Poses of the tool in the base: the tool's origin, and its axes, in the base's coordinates. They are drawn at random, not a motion.
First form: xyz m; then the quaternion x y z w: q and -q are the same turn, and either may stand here.
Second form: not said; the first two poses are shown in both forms.
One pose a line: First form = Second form
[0.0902, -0.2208, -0.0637, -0.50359, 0.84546, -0.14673, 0.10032] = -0.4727, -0.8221, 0.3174, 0.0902; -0.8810, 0.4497, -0.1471, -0.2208; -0.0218, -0.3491, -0.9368, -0.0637; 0, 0, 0, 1
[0.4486, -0.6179, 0.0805, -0.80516, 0.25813, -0.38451, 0.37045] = 0.5710, -0.1308, 0.8104, 0.4486; -0.7006, -0.5923, 0.3980, -0.6179; 0.4279, -0.7951, -0.4298, 0.0805; 0, 0, 0, 1
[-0.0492, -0.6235, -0.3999, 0.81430, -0.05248, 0.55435, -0.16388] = 0.3799, 0.0962, 0.9200, -0.0492; -0.2672, -0.9408, 0.2087, -0.6235; 0.8856, -0.3251, -0.3317, -0.3999; 0, 0, 0, 1
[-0.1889, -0.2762, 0.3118, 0.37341, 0.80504, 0.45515, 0.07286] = -0.7105, 0.5349, 0.4572, -0.1889; 0.6675, 0.3068, 0.6784, -0.2762; 0.2226, 0.7872, -0.5751, 0.3118; 0, 0, 0, 1
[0.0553, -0.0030, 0.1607, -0.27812, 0.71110, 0.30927, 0.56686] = -0.2026, -0.7462, 0.6342, 0.0553; -0.0449, 0.6540, 0.7552, -0.0030; -0.9782, 0.1245, -0.1660, 0.1607; 0, 0, 0, 1
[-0.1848, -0.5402, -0.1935, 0.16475, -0.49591, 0.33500, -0.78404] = 0.2837, 0.3619, 0.8880, -0.1848; -0.6887, 0.7213, -0.0739, -0.5402; -0.6672, -0.5906, 0.4539, -0.1935; 0, 0, 0, 1
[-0.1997, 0.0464, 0.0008, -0.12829, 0.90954, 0.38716, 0.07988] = -0.9543, -0.2952, 0.0460, -0.1997; -0.1715, 0.6673, 0.7248, 0.0464; -0.2446, 0.6838, -0.6875, 0.0008; 0, 0, 0, 1
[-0.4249, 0.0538, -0.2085, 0.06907, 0.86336, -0.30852, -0.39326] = -0.6812, -0.1234, -0.7217, -0.4249; 0.3619, 0.8001, -0.4784, 0.0538; 0.6364, -0.5871, -0.5003, -0.2085; 0, 0, 0, 1
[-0.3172, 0.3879, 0.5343, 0.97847, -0.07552, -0.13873, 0.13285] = 0.9501, -0.1109, -0.2916, -0.3172; -0.1846, -0.9533, -0.2390, 0.3879; -0.2514, 0.2809, -0.9262, 0.5343; 0, 0, 0, 1
